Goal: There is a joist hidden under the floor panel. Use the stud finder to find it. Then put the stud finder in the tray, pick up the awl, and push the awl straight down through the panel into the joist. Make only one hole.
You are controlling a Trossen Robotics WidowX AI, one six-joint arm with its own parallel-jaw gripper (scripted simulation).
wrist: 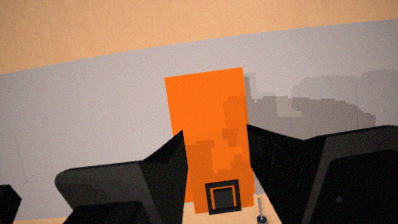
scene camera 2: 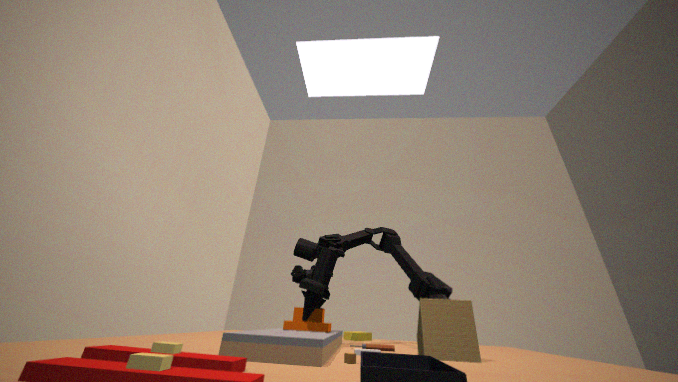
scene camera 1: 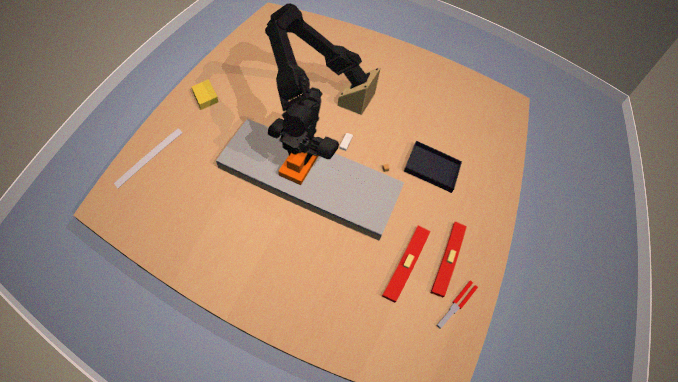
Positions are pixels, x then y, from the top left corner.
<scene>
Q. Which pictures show the orange stud finder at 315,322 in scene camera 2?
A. The wrist view, scene camera 2 and scene camera 1: all of them.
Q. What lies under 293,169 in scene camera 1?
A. An orange stud finder.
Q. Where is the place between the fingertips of the gripper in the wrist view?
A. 211,129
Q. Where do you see an orange stud finder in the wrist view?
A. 211,108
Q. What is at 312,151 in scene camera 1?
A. The gripper.
</scene>
